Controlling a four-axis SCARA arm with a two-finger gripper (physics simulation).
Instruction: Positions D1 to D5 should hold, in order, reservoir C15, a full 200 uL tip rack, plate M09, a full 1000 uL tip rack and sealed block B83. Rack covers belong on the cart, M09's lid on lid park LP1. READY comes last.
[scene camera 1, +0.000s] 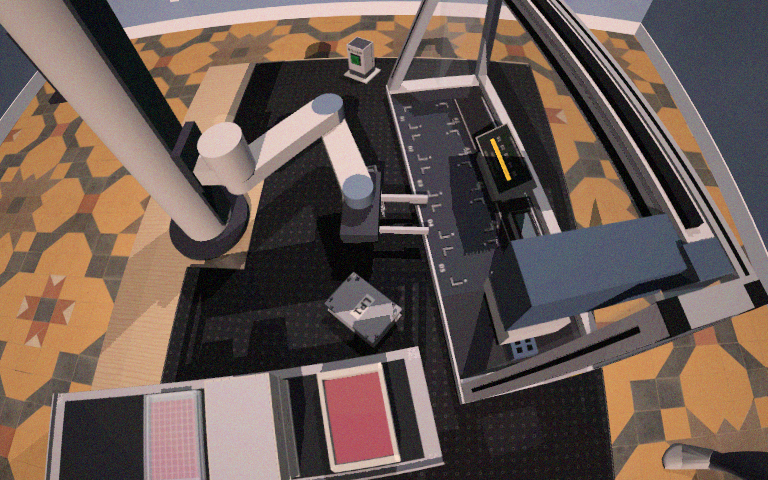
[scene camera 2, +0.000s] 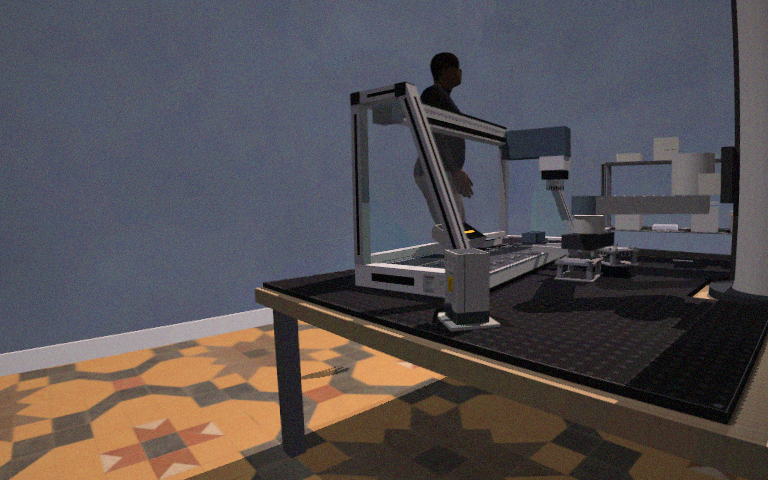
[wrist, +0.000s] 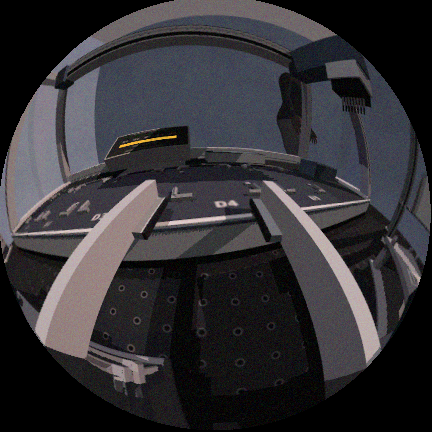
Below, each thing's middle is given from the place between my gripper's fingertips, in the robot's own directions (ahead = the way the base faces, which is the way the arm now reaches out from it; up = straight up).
My gripper is now 48 cm to the left of the red-topped labware piece (scene camera 1: 359, 428), 30 cm below it and 12 cm past it. Also, from my hand: small device with green screen (scene camera 2: 477, 265) 64 cm to the left, 21 cm behind.
